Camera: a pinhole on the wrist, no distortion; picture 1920 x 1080 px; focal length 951.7 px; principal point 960.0 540.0 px. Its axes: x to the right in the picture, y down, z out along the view. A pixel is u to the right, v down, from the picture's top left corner.
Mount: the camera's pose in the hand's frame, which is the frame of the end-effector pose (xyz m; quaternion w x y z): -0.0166 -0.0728 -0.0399 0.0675 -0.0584 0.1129 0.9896
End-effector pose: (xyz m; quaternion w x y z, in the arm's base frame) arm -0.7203 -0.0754 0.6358 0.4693 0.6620 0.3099 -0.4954
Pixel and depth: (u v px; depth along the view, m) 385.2 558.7 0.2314
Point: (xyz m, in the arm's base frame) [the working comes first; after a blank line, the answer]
In the camera's frame: -0.1398 0.0045 0.2314

-0.7992 -0.2546 0.5172
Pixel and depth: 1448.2 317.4 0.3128
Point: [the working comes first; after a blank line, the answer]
In the camera's frame: 0.1605 -0.0732 0.3128

-0.7863 -0.3075 0.8332
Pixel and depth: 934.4 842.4 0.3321
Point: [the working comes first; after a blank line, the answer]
In the camera's frame: -0.0089 0.1055 0.3321

-0.9363 -0.3195 0.6374
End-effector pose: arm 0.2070 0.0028 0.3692 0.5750 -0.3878 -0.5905 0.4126
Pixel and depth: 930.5 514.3 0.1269
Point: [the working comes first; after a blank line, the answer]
In the camera's frame: -0.0039 -0.0034 0.1269

0.1260 -0.0385 0.3983
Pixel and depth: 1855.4 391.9 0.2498
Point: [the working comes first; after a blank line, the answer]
In the camera's frame: 0.2350 -0.0389 0.2498

0.0537 -0.2349 0.2261
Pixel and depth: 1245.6 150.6 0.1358
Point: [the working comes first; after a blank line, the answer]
In the camera's frame: 0.0408 -0.0556 0.1358

0.1349 -0.0521 0.3310
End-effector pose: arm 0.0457 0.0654 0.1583 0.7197 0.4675 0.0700 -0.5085
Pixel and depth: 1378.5 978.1 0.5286
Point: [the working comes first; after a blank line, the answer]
In the camera's frame: 0.2324 0.2433 0.5286

-0.4229 -0.0865 0.5291
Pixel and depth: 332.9 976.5 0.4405
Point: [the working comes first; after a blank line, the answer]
In the camera's frame: -0.2903 0.2020 0.4405

-0.1975 -0.4220 0.1837
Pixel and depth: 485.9 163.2 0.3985
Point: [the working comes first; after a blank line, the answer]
In the camera's frame: -0.1985 -0.1578 0.3985

0.1136 -0.2870 0.3407
